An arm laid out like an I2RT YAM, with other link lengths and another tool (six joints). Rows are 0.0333 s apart.
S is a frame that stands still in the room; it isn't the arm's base.
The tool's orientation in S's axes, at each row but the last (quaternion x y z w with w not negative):
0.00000 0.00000 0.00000 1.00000
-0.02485 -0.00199 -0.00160 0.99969
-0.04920 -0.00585 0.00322 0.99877
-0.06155 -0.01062 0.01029 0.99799
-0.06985 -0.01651 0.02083 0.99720
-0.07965 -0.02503 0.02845 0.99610
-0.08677 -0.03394 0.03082 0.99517
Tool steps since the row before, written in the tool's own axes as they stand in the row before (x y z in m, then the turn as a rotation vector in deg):
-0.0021 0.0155 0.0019 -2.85 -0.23 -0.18
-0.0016 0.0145 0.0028 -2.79 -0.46 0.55
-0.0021 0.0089 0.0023 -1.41 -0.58 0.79
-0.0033 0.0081 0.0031 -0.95 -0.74 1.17
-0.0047 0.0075 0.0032 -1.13 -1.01 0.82
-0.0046 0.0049 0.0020 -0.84 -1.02 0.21
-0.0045 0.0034 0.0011 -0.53 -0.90 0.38
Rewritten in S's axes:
-0.0021 0.0155 0.0019 -2.85 -0.23 -0.18
-0.0016 0.0146 0.0021 -2.79 -0.42 0.56
-0.0022 0.0091 0.0014 -1.42 -0.51 0.83
-0.0035 0.0083 0.0020 -0.96 -0.61 1.23
-0.0051 0.0077 0.0020 -1.12 -0.94 0.92
-0.0050 0.0049 0.0010 -0.80 -1.02 0.33
-0.0047 0.0032 0.0002 -0.51 -0.86 0.50

